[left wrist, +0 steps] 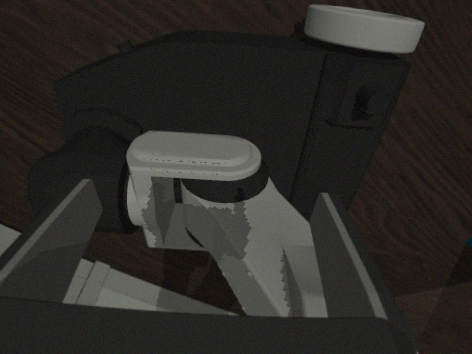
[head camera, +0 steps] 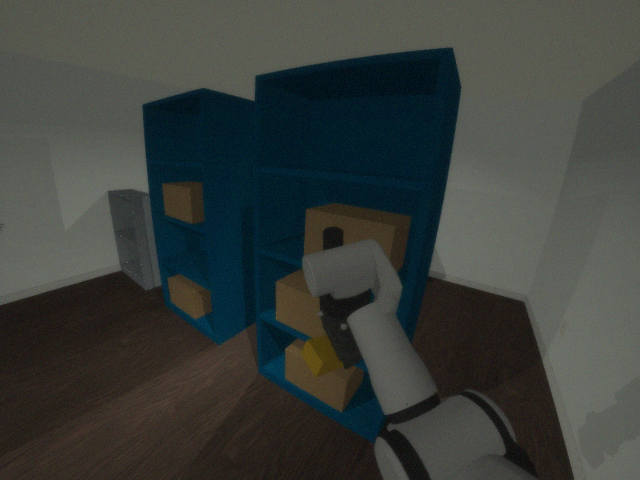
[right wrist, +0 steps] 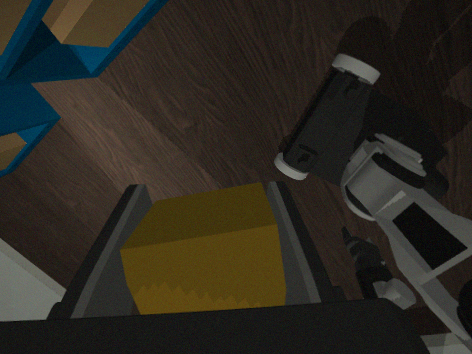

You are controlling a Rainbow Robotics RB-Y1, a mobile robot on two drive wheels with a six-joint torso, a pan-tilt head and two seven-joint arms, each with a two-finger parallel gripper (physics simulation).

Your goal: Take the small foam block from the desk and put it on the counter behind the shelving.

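Pixels of known places: left gripper, between the fingertips: (left wrist: 205,201) (right wrist: 355,233); right gripper, between the fingertips: (head camera: 341,352) (right wrist: 209,195); robot's base, origin of its link: (right wrist: 316,118).
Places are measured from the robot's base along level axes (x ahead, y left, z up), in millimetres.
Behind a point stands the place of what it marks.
Note:
The small yellow foam block (head camera: 317,356) @[x 247, y -27, z 1137 mm] (right wrist: 205,260) @[x 301, y -87, z 1130 mm] is between the fingers of my right gripper (right wrist: 209,195) @[x 311, y -84, z 1091 mm], which is shut on it. In the head camera the block is held up in front of the lower part of the nearer blue shelving unit (head camera: 445,149) @[x 905, y -527, z 1584 mm]. A second blue shelving unit (head camera: 227,217) @[x 1656, y 627, z 1057 mm] stands to its left. My left gripper (left wrist: 205,201) @[x -231, y 227, z 534 mm] is open and empty, with its fingers wide apart above the robot's own base. I cannot make out the desk or the counter in the head camera. A pale surface (right wrist: 22,280) @[x 1980, y 3037, z 184 mm] shows at the lower left of the right wrist view; I cannot tell what it is.
Brown boxes (head camera: 356,227) @[x 934, y -195, z 1222 mm] (head camera: 297,307) @[x 1100, y 57, z 693 mm] (head camera: 315,379) @[x 1015, y -73, z 232 mm] sit in the nearer unit, and more (head camera: 177,202) @[x 1773, y 1075, z 1130 mm] (head camera: 187,297) @[x 1779, y 1084, z 274 mm] in the farther one. A small grey cabinet (head camera: 150,242) @[x 2384, y 1795, z 551 mm] stands at the far left. A wall (head camera: 578,248) @[x 1580, y -2266, z 1008 mm] runs along the right. Wooden floor (head camera: 129,392) @[x 972, y 1158, z 0 mm] lies at the lower left.

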